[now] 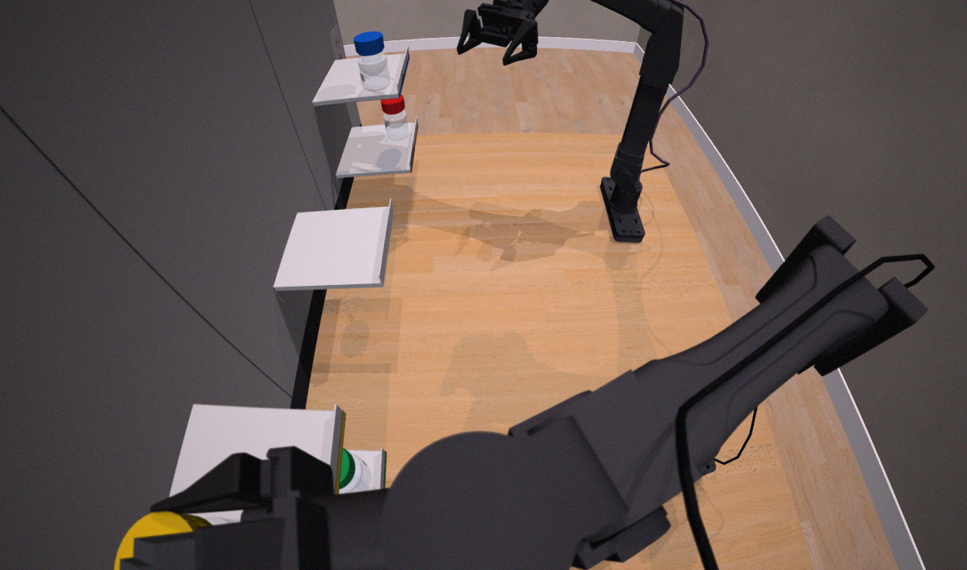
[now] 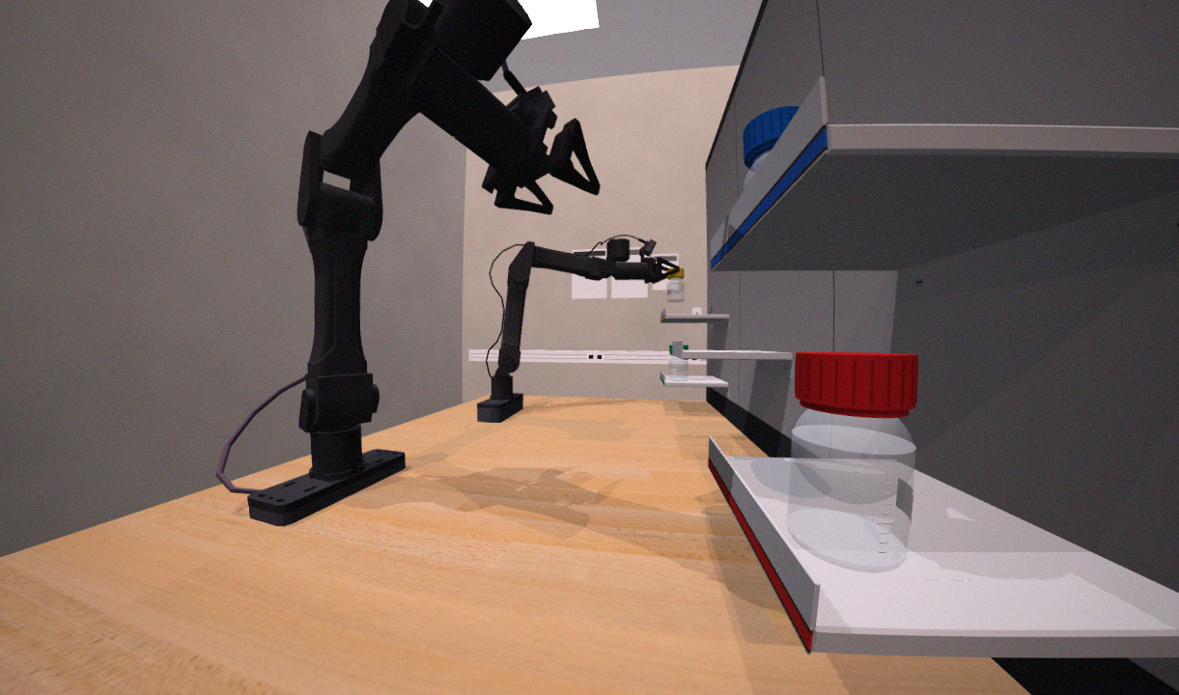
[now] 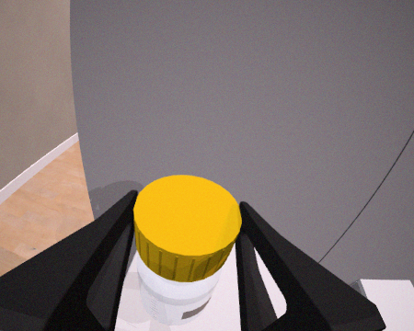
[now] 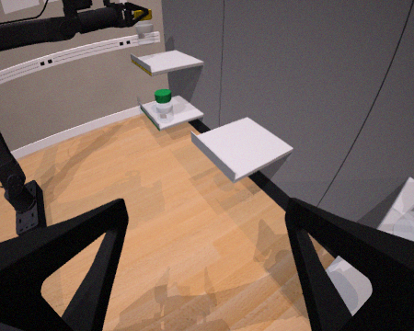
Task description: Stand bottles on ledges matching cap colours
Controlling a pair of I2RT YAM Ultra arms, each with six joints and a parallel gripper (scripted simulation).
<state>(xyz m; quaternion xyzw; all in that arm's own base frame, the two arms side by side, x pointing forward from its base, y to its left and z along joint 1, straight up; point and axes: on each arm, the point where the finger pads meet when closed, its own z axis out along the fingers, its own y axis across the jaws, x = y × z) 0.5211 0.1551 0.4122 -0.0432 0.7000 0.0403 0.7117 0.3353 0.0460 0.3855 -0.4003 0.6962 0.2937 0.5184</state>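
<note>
Now: left hand 50 mm above the yellow-capped bottle. The rest, counted from my left hand: green-capped bottle (10 mm ahead, 100 mm to the right, 300 mm below); then grey wall (170 mm ahead, 430 mm to the right); then blue-capped bottle (40 mm ahead, 780 mm to the right, 110 mm below).
</note>
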